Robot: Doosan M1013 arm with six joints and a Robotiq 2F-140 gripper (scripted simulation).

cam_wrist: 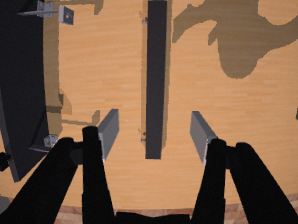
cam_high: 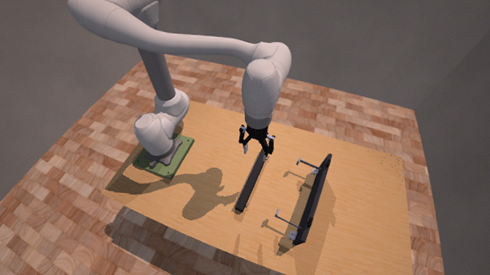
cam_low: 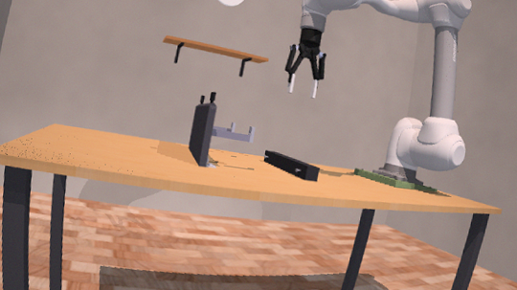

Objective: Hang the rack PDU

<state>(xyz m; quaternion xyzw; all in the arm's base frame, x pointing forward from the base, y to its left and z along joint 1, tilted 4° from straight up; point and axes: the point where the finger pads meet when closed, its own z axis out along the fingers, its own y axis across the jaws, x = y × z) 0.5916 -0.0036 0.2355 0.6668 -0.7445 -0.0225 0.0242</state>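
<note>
The rack PDU lies 270 mm below my hand and 20 mm ahead of it. Round my hand: dark upright panel 320 mm ahead, 210 mm below, 50 mm to the right.
</note>
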